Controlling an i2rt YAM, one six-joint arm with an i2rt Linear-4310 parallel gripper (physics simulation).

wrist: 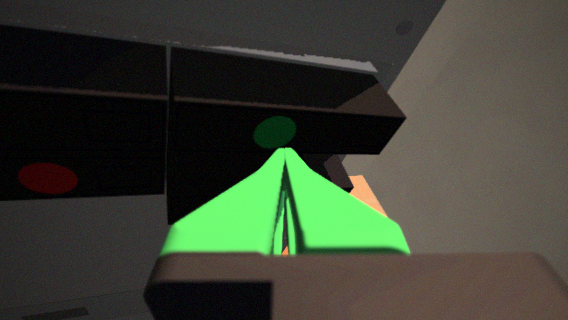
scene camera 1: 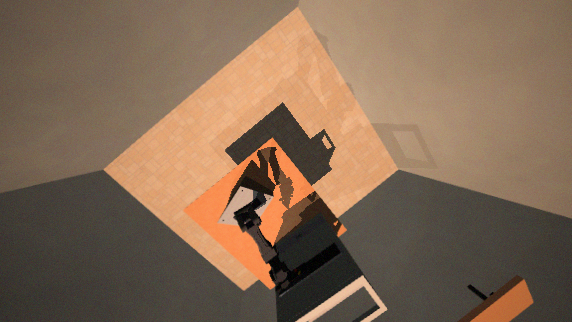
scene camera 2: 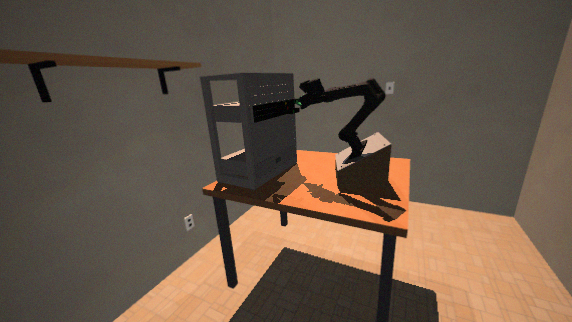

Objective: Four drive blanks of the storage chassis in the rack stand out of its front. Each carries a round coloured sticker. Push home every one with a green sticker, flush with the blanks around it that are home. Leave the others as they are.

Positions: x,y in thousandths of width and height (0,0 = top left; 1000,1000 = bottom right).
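A grey rack (scene camera 2: 471,411) stands in the scene, and the wrist view shows the rack (wrist: 158,711) too. The gripper (wrist: 501,502) is visible as well.
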